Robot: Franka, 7 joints.
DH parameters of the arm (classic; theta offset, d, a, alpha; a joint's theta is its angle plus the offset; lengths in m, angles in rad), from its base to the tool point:
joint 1: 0 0.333 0 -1.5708
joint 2: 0 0 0 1.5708
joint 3: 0 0.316 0.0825 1.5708
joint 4: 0 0 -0.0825 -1.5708
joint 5: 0 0.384 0 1.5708
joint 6: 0 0 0.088 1.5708
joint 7: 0 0.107 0 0
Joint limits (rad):
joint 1: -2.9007..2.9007
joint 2: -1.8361..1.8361
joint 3: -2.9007..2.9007
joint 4: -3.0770..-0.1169
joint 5: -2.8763..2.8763
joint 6: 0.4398..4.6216
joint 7: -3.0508..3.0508
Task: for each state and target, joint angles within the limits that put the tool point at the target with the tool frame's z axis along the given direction. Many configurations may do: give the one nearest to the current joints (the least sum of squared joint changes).
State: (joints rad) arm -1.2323 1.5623 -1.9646 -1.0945 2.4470 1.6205 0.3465
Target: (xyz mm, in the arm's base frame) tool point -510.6 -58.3 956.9 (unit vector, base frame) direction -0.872 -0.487 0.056
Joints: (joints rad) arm -2.1177 0.8609 -2.2662 -1.1334 2.2777 1.9095 0.3465
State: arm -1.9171 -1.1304 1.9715 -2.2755 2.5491 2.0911 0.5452
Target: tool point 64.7 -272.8 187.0 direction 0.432 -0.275 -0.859
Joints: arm -2.4926 -1.1583 1.6405 -3.0329 2.1309 1.8118 0.5452
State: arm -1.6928 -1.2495 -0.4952 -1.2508 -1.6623 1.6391 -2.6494
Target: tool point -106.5 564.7 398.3 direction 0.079 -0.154 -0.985
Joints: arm -2.4180 -1.6424 -1.1212 -1.8016 -1.4421 0.9639 -2.6494
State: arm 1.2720 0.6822 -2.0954 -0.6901 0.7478 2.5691 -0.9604
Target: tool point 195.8 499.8 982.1 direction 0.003 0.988 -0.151
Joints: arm 1.7149 0.4771 -1.3504 -0.5466 1.4221 2.0365 -0.9604
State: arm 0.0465 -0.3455 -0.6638 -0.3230 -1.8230 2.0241 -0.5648
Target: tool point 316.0 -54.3 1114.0 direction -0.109 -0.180 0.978
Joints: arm -0.0424 0.3059 -0.8388 -0.1202 -2.0804 2.6474 -0.5648
